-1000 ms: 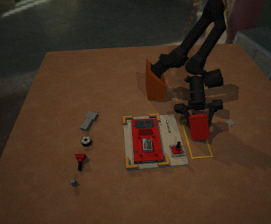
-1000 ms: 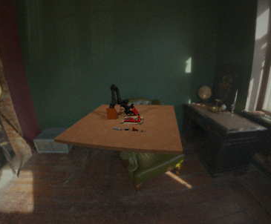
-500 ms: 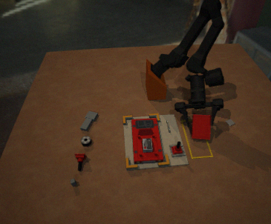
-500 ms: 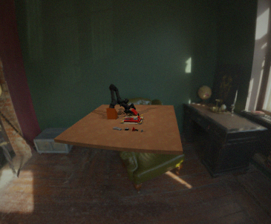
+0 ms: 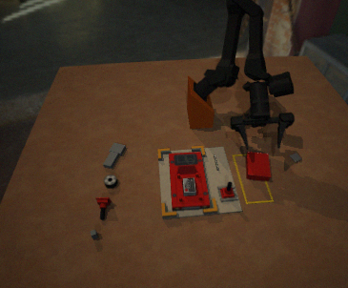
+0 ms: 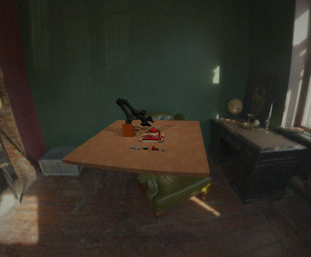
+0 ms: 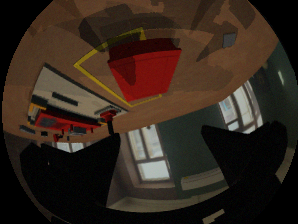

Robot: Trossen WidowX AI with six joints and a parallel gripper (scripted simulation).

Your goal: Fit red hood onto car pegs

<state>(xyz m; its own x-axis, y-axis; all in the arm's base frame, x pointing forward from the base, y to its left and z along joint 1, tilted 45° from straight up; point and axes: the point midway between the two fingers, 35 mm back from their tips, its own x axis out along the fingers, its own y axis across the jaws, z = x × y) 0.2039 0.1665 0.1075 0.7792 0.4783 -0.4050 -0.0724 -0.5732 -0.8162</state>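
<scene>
Right now my gripper tip is 10 mm short of the red hood and 80 mm above it. The rest, counted from my gripper tip: small grey tile (50 mm behind, 140 mm to the left, 90 mm below); grey engine block (110 mm ahead, 210 mm to the right, 70 mm below); wheel (90 mm ahead, 460 mm to the right, 80 mm below).
</scene>
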